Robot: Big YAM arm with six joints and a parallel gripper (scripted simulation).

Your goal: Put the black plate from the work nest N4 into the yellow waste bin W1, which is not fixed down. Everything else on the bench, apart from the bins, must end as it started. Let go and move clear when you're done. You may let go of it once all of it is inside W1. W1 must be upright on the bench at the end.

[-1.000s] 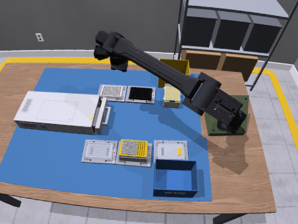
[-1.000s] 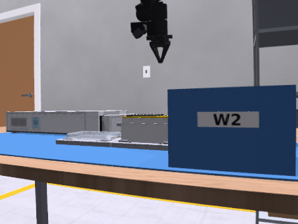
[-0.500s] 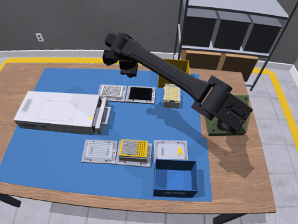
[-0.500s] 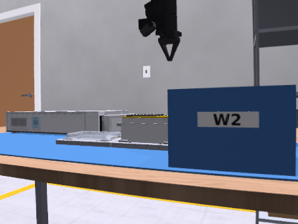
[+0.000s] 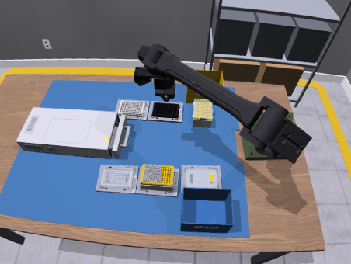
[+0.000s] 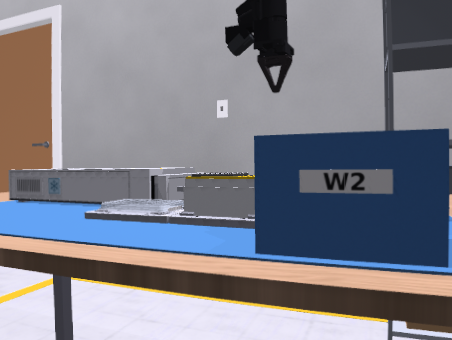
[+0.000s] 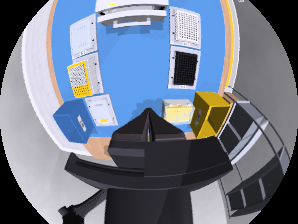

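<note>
My gripper is now 2 cm short of the black plate, 15 cm to the left of it and 23 cm above it. From my hand the other things lie so: yellow tip box 1 cm ahead, 22 cm to the left, 20 cm below; white plate 19 cm ahead, 15 cm to the right, 23 cm below; nest 2 cm ahead, 15 cm to the right, 25 cm below.
</note>
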